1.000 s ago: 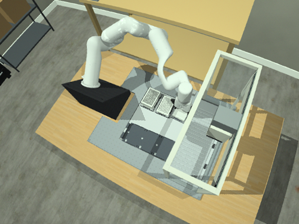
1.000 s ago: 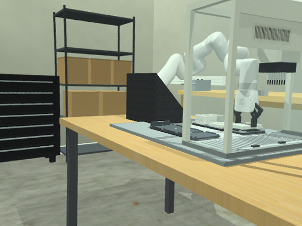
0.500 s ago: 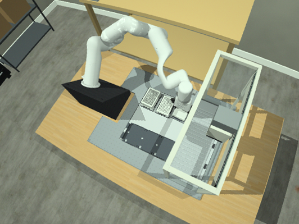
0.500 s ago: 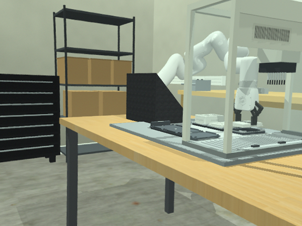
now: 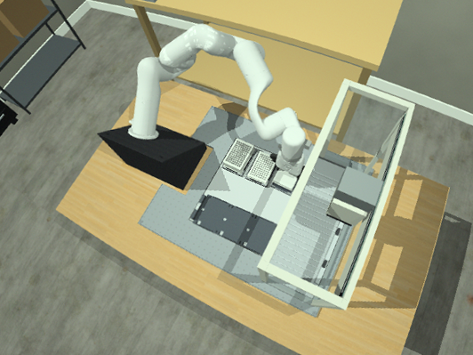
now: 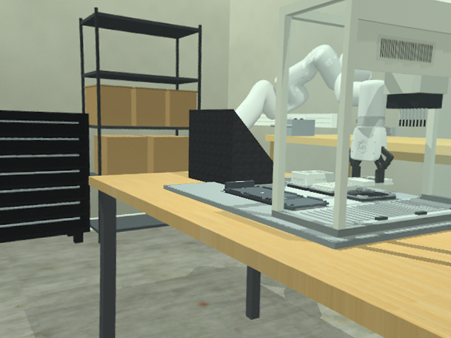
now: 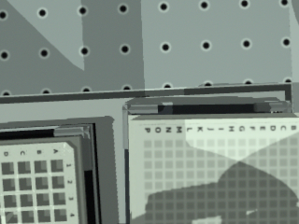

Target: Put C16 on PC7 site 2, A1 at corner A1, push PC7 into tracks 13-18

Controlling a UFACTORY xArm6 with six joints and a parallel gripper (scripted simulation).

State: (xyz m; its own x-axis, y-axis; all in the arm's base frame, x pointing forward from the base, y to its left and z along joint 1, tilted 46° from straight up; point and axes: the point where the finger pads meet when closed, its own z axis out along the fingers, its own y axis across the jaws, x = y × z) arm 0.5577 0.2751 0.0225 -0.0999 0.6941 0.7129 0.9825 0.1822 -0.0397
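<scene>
The nest S3 lies 60 mm below my hand. Also, from my hand: post: 400 mm to the right, 180 mm above, 150 mm ahead; then carrier PC7: 290 mm to the right, 70 mm behind, 50 mm below.
</scene>
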